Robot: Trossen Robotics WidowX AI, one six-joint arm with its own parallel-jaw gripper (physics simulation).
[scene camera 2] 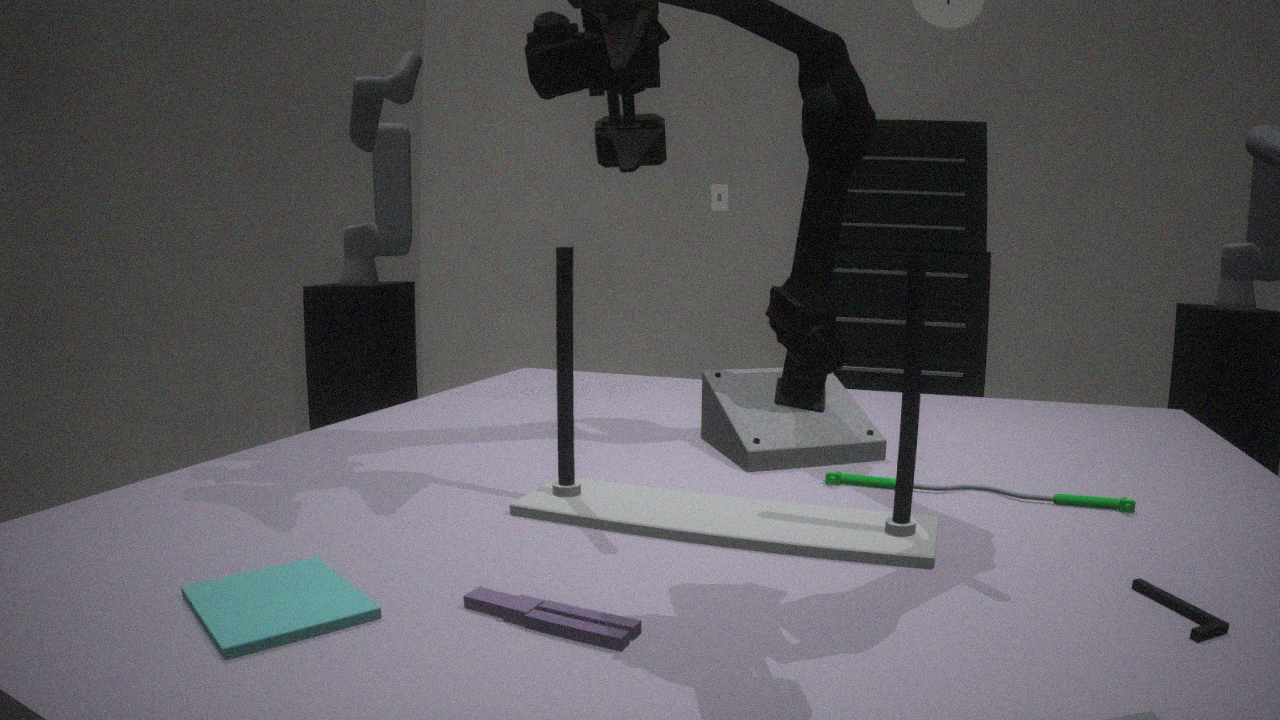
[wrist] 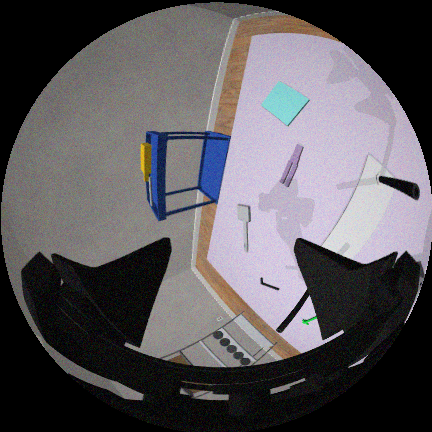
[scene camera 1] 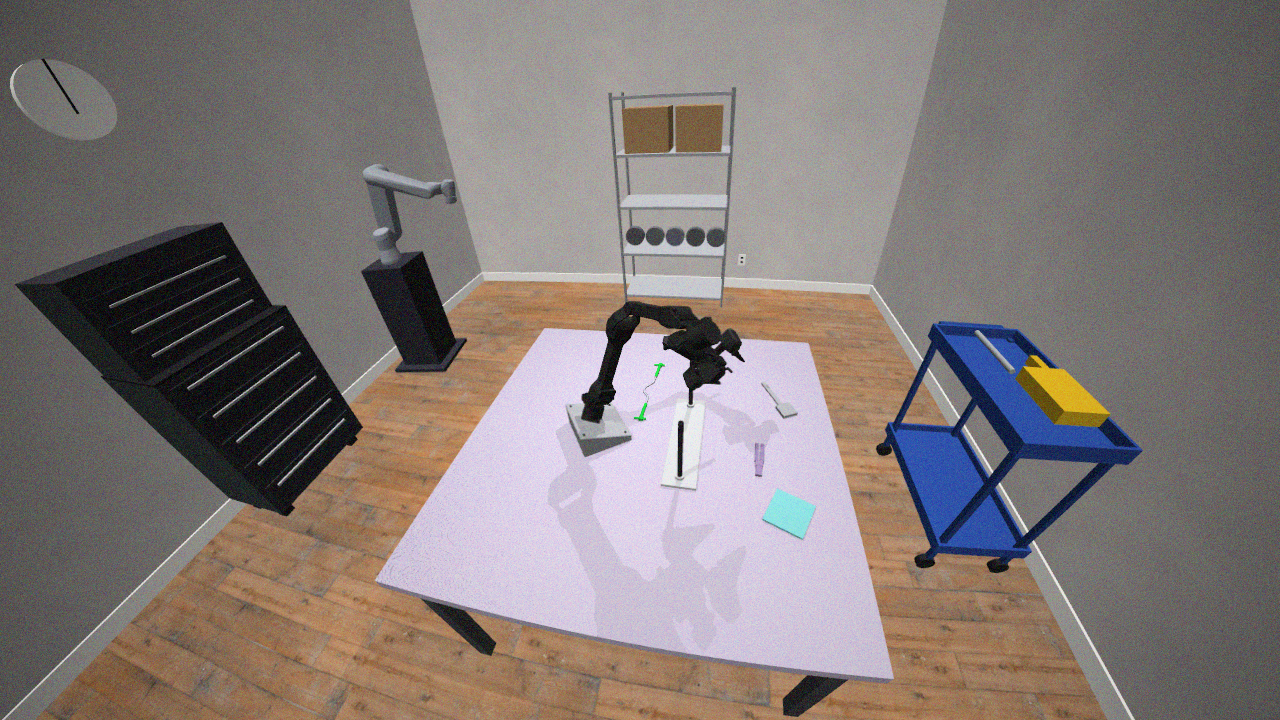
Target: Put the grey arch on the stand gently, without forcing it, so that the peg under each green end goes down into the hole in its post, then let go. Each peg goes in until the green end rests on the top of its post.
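Where they show: gripper, fingertip midpoint: (scene camera 2: 623, 122) (wrist: 234, 245) (scene camera 1: 732, 372); arm's base, origin of the base link: (scene camera 2: 800, 395) (scene camera 1: 591, 416).
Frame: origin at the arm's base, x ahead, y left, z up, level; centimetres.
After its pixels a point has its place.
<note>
The grey arch (scene camera 1: 646, 390) {x 18.0, y 20.1, z -6.0 cm} (scene camera 2: 980, 488) {x 18.2, y 21.3, z -6.2 cm} lies flat on the table beside the robot's base, a thin wavy grey strip between two green ends. One green end (wrist: 310, 320) {x 22.5, y 34.7, z -6.7 cm} shows in the wrist view beside the right finger; the rest is hidden there. The stand (scene camera 1: 685, 447) {x 32.6, y -10.0, z -5.4 cm} (scene camera 2: 716, 519) {x 34.6, y -6.3, z -5.4 cm} (wrist: 361, 212) {x 32.6, y -11.7, z -5.4 cm} is a white base plate with two upright black posts, one near each end. No arch is on the posts. My gripper (scene camera 1: 735, 364) {x 44.4, y -12.7, z 28.6 cm} (scene camera 2: 625, 100) {x 44.4, y -12.7, z 28.6 cm} (wrist: 234, 245) {x 44.4, y -12.7, z 28.6 cm} is open and empty, high above the table and above post height, apart from the arch.
On the table lie a teal square (scene camera 1: 789, 514) {x 61.0, y -35.5, z -5.6 cm} (scene camera 2: 281, 604) {x 62.2, y -33.5, z -5.6 cm} (wrist: 285, 103) {x 60.3, y -33.9, z -5.6 cm}, a purple clip-like piece (scene camera 1: 759, 459) {x 56.1, y -16.1, z -5.2 cm} (scene camera 2: 552, 617) {x 57.3, y -14.4, z -5.5 cm} (wrist: 292, 165) {x 55.8, y -15.0, z -5.4 cm}, a grey spatula (scene camera 1: 785, 409) {x 70.5, y 7.2, z -5.3 cm} (wrist: 244, 213) {x 69.9, y 7.0, z -5.3 cm} and a black hooked rod (scene camera 2: 1179, 606) {x 49.7, y 31.7, z -6.0 cm} (wrist: 270, 285) {x 48.7, y 31.2, z -6.2 cm}. A blue cart (scene camera 1: 1029, 454) (wrist: 158, 175) stands beyond the table.
</note>
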